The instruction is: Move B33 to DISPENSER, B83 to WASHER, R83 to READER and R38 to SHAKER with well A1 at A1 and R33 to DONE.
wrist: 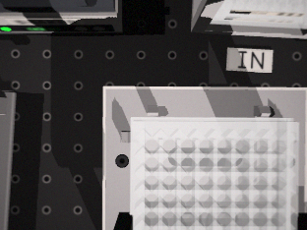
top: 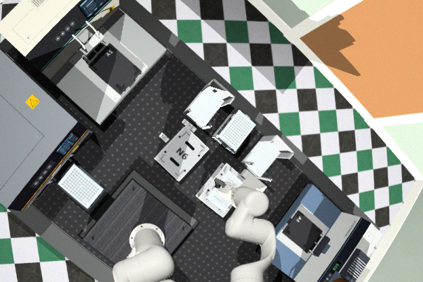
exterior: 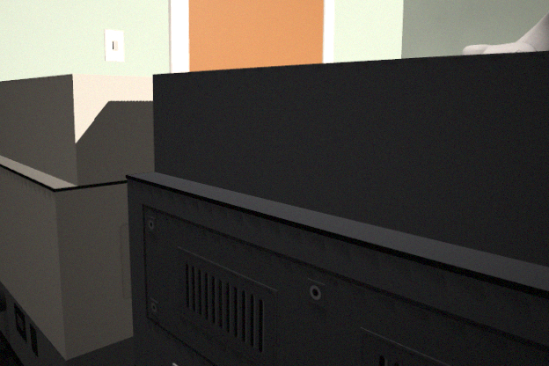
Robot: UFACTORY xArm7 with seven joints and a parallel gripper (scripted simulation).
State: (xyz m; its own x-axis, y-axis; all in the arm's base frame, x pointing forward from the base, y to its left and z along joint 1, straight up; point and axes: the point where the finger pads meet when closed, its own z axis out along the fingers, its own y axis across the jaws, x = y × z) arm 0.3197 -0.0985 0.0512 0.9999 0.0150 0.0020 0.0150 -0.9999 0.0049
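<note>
The regrip nest RG is 30 mm below my hand. Also, from my hand: dark reader nest: 400 mm to the left, 310 mm behind, 10 mm above; then N6 nest: 200 mm to the left, 60 mm below.
</note>
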